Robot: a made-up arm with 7 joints.
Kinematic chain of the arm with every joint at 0, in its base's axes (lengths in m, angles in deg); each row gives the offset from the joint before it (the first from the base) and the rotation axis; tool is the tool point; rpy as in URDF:
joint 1: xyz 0 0 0.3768 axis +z
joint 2: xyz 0 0 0 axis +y
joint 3: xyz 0 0 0.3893 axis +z
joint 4: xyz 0.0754 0 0 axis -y
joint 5: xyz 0.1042 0 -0.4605 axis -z
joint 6: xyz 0 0 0 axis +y
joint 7: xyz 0.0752 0 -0.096 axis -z
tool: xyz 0 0 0 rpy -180 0 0
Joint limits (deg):
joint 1: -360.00..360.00
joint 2: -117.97..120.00
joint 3: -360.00..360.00
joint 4: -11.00..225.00
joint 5: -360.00..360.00
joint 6: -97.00..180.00
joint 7: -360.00..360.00
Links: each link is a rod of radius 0.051 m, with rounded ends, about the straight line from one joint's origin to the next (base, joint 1, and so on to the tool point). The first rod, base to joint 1, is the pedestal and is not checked.
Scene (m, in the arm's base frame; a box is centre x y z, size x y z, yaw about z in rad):
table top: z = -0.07
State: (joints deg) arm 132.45 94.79 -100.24 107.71 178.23 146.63 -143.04
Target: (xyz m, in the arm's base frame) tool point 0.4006 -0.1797 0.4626
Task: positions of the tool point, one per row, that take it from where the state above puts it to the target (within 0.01 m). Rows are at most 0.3 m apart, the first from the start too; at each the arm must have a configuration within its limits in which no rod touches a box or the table.
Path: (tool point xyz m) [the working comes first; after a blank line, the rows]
Joints at the target: 61.88 81.63 -100.97 20.39 177.97 131.13 -143.04
Straight joint move there: clear.

1: 0.0895 0.7939 0.4323
2: 0.3363 0.6681 0.4682
3: 0.5042 0.4624 0.4896
4: 0.5688 0.2201 0.4953
5: 0.5275 -0.0090 0.4857
6: 0.4006 -0.1797 0.4626

